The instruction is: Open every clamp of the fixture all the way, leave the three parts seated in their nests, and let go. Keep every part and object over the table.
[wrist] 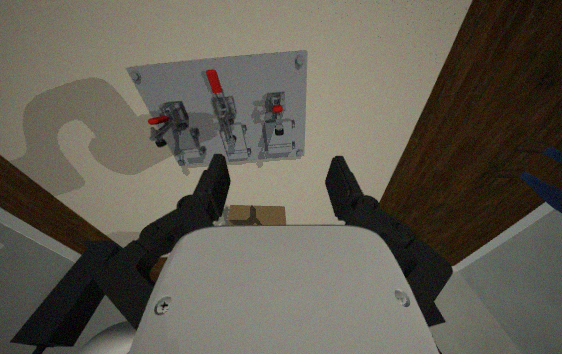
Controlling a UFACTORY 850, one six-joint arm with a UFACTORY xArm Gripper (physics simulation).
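Observation:
The fixture's grey plate [260, 75] lies on the table in the wrist view, with three clamps in a row. The left clamp's red handle [158, 120] points left, and its arm with a black tip stands off to the side of its nest. The middle clamp's red handle [213, 81] points to the plate's far edge, and its arm reaches over its part [238, 145]. The right clamp's red handle [277, 109] shows nearly end-on; a black tip [279, 131] shows above the pale part [278, 144]. How far it is open is unclear. My gripper [278, 168] is open and empty, above and short of the plate.
A tan block [270, 215] shows between the fingers and the gripper body. The pale table mat [350, 60] has dark wood [480, 100] to its right. Blue pieces [542, 187] show at the right edge. A brown object [158, 270] is partly hidden behind the left finger linkage.

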